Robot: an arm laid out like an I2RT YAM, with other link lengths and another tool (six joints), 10 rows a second.
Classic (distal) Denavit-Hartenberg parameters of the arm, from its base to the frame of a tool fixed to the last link. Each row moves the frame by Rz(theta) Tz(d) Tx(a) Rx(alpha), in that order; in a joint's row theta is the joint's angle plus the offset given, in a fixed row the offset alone. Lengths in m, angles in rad.
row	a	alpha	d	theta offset
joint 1	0.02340	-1.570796	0.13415	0.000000
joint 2	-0.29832	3.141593	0.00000	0.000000
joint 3	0.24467	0.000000	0.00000	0.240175
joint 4	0.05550	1.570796	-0.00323	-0.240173
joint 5	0.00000	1.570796	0.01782	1.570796
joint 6	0.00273	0.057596	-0.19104	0.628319
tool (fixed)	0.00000	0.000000	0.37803	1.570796
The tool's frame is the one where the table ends.
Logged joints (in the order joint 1, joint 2, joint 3, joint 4, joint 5, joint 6), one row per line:
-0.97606 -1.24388 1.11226 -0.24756 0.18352 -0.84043
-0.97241 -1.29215 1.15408 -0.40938 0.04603 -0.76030
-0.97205 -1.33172 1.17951 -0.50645 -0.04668 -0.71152
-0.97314 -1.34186 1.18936 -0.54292 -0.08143 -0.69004
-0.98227 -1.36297 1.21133 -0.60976 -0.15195 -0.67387
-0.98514 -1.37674 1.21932 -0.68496 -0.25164 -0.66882
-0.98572 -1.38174 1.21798 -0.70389 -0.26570 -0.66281
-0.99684 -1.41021 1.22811 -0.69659 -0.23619 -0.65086
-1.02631 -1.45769 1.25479 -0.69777 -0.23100 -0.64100
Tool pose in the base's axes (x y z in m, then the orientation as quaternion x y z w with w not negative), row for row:
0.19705 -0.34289 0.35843 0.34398 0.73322 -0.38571 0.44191
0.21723 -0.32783 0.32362 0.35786 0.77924 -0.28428 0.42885
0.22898 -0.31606 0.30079 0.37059 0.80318 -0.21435 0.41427
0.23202 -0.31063 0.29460 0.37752 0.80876 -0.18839 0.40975
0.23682 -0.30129 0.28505 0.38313 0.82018 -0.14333 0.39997
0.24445 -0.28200 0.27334 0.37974 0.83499 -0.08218 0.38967
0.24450 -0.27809 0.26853 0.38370 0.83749 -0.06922 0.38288
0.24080 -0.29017 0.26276 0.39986 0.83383 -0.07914 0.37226
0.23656 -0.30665 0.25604 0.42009 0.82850 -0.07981 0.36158
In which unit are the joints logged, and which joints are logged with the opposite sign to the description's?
The joints are logged in radians. Opposite sign: joint 2.
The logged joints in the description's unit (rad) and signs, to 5 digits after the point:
-0.97606 1.24388 1.11226 -0.24756 0.18352 -0.84043
-0.97241 1.29215 1.15408 -0.40938 0.04603 -0.76030
-0.97205 1.33172 1.17951 -0.50645 -0.04668 -0.71152
-0.97314 1.34186 1.18936 -0.54292 -0.08143 -0.69004
-0.98227 1.36297 1.21133 -0.60976 -0.15195 -0.67387
-0.98514 1.37674 1.21932 -0.68496 -0.25164 -0.66882
-0.98572 1.38174 1.21798 -0.70389 -0.26570 -0.66281
-0.99684 1.41021 1.22811 -0.69659 -0.23619 -0.65086
-1.02631 1.45769 1.25479 -0.69777 -0.23100 -0.64100

